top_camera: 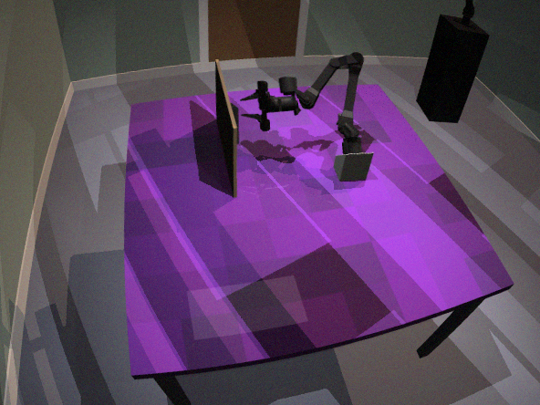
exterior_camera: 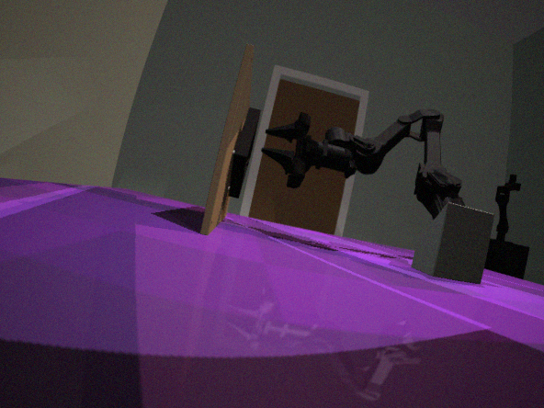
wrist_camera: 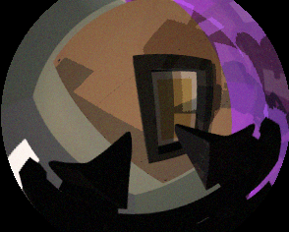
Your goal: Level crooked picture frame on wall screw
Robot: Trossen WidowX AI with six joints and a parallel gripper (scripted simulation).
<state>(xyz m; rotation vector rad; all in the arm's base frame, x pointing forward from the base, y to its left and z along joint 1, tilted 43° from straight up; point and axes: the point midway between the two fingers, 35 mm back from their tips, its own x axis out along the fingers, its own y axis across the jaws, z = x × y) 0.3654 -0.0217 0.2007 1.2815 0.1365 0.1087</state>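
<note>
My gripper tip is now 40 mm short of the dark picture frame, 30 mm to the right of it and 50 mm above it. Also, from my gripper tip: wooden wall panel (50 mm ahead, 20 mm to the left, 50 mm below).
</note>
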